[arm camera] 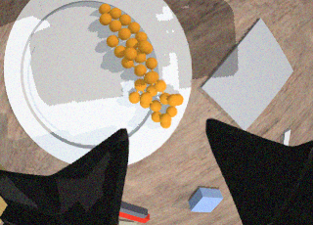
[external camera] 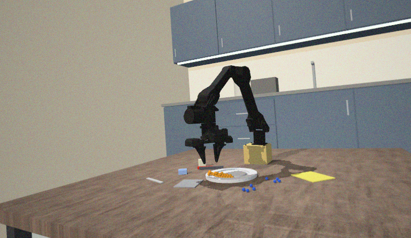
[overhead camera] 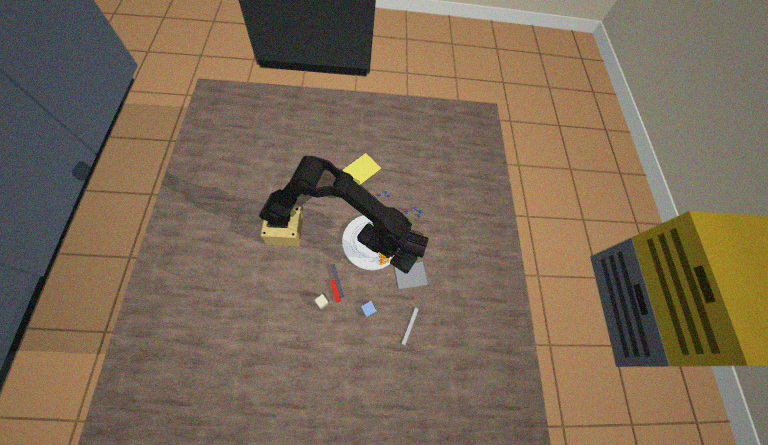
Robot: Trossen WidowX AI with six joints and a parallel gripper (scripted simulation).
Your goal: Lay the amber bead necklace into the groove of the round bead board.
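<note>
Right now my gripper tip is 9 cm short of the grey square tile, 5 cm to the left of it and 6 cm above it. Round my gripper tip: red stick (15 cm behind, 9 cm to the right, 5 cm below); then white stick (9 cm ahead, 21 cm to the right, 6 cm below); then light blue cube (5 cm behind, 16 cm to the right, 5 cm below).
</note>
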